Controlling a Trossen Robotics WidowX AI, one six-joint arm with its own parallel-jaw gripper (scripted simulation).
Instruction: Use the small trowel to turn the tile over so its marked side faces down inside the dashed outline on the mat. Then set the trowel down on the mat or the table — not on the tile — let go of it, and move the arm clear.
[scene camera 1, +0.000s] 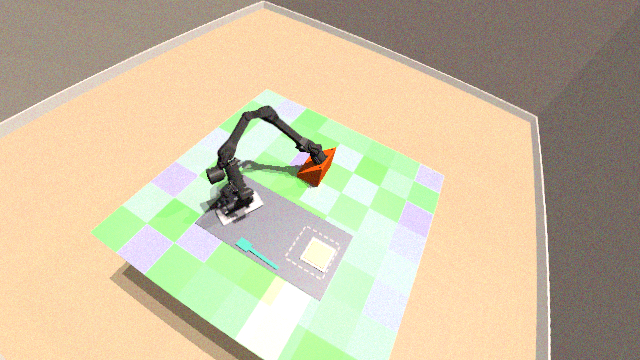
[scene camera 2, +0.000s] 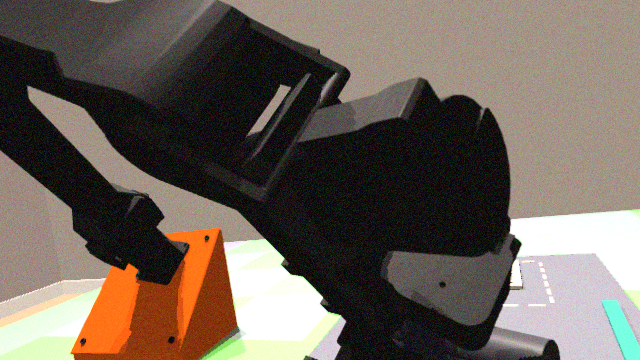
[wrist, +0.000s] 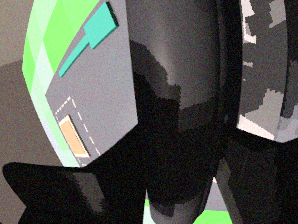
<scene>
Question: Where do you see a grey mat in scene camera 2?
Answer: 578, 282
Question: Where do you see a grey mat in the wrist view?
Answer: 100, 82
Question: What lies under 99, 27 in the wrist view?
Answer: A teal trowel.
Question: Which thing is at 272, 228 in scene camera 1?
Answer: A grey mat.
</scene>
